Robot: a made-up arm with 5 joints. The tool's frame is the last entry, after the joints.
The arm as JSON. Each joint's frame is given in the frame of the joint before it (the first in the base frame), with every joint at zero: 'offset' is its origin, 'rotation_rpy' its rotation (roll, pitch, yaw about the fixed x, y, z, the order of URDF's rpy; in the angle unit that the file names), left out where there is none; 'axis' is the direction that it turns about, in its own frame. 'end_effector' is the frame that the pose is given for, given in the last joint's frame.
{
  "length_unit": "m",
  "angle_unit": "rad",
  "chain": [
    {
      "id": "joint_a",
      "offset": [
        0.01,
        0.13,
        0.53
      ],
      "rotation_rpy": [
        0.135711,
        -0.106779,
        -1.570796
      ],
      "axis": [
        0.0,
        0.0,
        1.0
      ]
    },
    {
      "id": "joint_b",
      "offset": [
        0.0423,
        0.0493,
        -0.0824
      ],
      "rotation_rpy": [
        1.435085,
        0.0,
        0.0
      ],
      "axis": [
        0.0,
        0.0,
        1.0
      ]
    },
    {
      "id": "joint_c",
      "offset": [
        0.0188,
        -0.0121,
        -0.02
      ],
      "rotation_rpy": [
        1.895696,
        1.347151,
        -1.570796
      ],
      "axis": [
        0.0,
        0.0,
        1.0
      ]
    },
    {
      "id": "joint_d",
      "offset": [
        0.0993,
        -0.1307,
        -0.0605
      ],
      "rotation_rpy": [
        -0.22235,
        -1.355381,
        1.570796
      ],
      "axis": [
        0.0,
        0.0,
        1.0
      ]
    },
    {
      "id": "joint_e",
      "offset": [
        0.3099,
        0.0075,
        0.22
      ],
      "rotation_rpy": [
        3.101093,
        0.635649,
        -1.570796
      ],
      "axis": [
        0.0,
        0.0,
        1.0
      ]
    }
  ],
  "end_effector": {
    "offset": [
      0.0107,
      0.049,
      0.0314
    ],
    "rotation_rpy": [
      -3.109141,
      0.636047,
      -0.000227
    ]
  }
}
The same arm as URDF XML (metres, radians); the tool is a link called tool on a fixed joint. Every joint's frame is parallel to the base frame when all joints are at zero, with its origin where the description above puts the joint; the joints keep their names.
<robot name="arm">
  <link name="base_link"/>
  <link name="link1"/>
  <link name="link2"/>
  <link name="link3"/>
  <link name="link4"/>
  <link name="link5"/>
  <link name="tool"/>
  <joint name="joint_a" type="continuous">
    <parent link="base_link"/>
    <child link="link1"/>
    <origin xyz="0.0100 0.1300 0.5300"/>
    <axis xyz="-0.135295 0.105596 0.985162"/>
  </joint>
  <joint name="joint_b" type="continuous">
    <parent link="link1"/>
    <child link="link2"/>
    <origin xyz="0.0600 -0.0500 -0.0700"/>
    <axis xyz="-1 0 0"/>
  </joint>
  <joint name="joint_c" type="continuous">
    <parent link="link2"/>
    <child link="link3"/>
    <origin xyz="0.0200 -0.0200 -0.0100"/>
    <axis xyz="0.070797 0.975458 0.208491"/>
  </joint>
  <joint name="joint_d" type="continuous">
    <parent link="link3"/>
    <child link="link4"/>
    <origin xyz="0.1200 -0.0900 0.0900"/>
    <axis xyz="0 0 1"/>
  </joint>
  <joint name="joint_e" type="continuous">
    <parent link="link4"/>
    <child link="link5"/>
    <origin xyz="0.0000 0.3100 0.2200"/>
    <axis xyz="-0.59402 -0.026101 -0.804027"/>
  </joint>
  <joint name="tool_fixed" type="fixed">
    <parent link="link5"/>
    <child link="tool"/>
    <origin xyz="-0.0101 -0.0500 -0.0300" rpy="0.0000 0.0000 0.0000"/>
  </joint>
</robot>

